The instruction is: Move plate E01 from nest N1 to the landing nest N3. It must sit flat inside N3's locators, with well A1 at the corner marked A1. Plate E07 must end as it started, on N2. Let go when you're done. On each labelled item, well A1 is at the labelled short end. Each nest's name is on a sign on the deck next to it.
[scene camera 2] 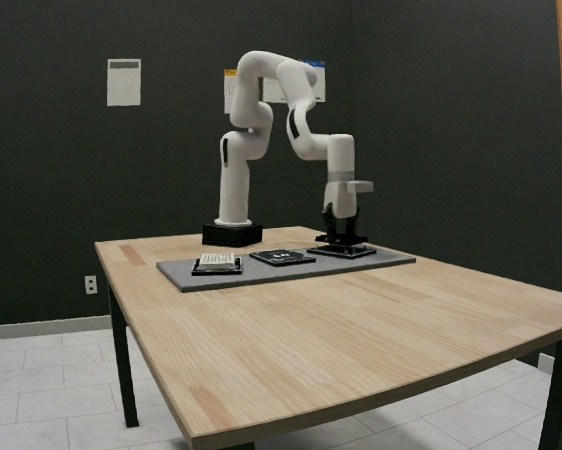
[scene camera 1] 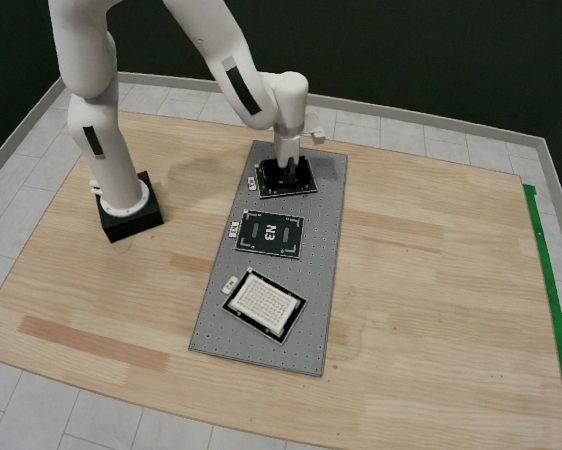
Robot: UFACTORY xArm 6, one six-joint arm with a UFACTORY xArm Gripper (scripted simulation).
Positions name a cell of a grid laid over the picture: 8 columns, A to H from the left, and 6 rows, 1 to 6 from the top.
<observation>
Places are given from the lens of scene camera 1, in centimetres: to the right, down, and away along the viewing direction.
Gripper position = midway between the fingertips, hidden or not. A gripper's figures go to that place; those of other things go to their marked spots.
my gripper (scene camera 1: E3): 1, -15, 95
white plate E07 (scene camera 1: D5): -3, 20, 75
</observation>
